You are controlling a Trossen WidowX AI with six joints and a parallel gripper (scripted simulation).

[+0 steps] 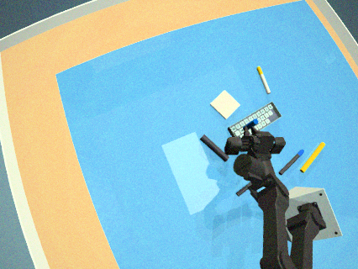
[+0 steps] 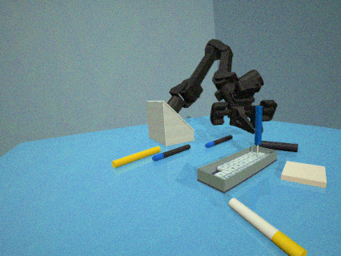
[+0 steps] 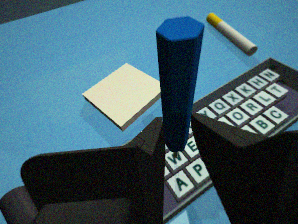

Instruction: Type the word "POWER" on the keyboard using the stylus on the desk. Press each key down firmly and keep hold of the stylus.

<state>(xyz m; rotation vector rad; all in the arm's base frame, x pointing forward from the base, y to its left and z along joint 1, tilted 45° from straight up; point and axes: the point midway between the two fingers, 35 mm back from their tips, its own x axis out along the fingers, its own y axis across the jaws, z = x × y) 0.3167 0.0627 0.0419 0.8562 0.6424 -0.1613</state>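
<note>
My gripper tip is now 11 cm short of the cream notepad, 1 cm to the right of it and 7 cm above it. The rest, counted from my gripper tip: dark rod 2 cm behind, 12 cm to the left, 6 cm below; then blue stylus 2 cm below; then stylus tip 5 cm below.
</note>
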